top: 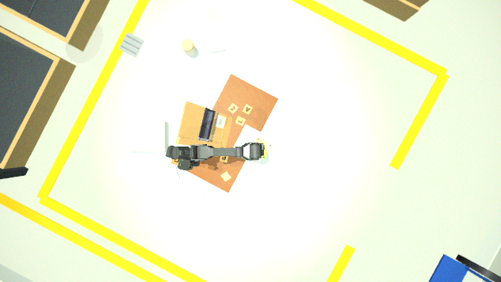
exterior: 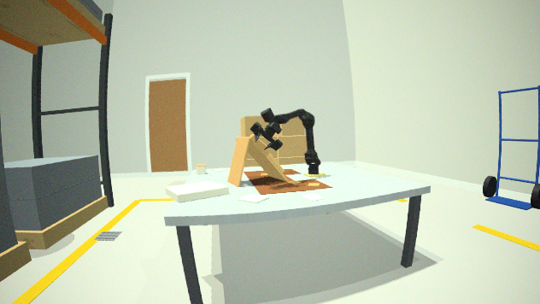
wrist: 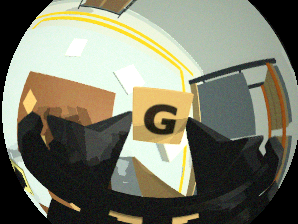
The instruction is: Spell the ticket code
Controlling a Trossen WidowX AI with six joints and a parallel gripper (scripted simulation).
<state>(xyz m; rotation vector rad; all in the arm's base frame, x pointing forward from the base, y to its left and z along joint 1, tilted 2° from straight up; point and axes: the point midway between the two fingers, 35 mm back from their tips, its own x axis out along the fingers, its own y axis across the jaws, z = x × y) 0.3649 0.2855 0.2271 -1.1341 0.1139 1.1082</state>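
The white ticket lies 320 mm to the right of my gripper tip, 150 mm below it and 60 mm behind it. Round my gripper tip: letter tile: right at my gripper tip; small cup: 640 mm to the right, 410 mm ahead, 200 mm below; brown mat: 280 mm to the right, 230 mm below, 180 mm behind.
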